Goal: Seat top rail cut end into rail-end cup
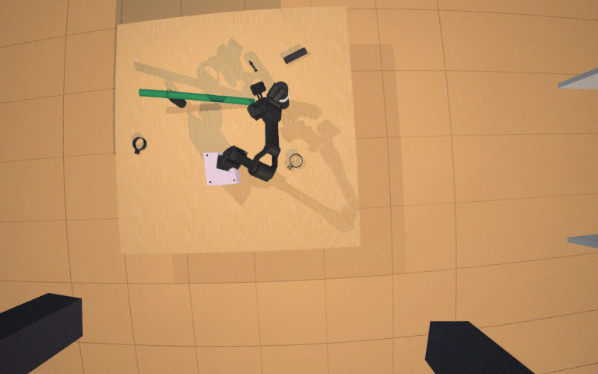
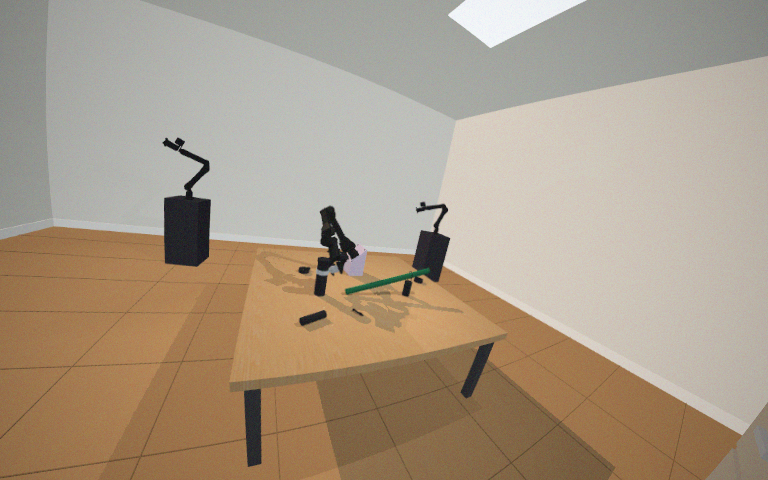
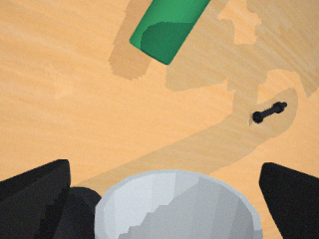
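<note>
The white rail-end cup lies 3 cm to the right of my gripper tip, 3 cm above it and 1 cm behind it. Round my gripper tip: black cylinder (28 cm ahead, 13 cm to the right, 9 cm below); small dark line post (45 cm to the left); small black bolt (21 cm ahead, 10 cm below, 8 cm to the left).
</note>
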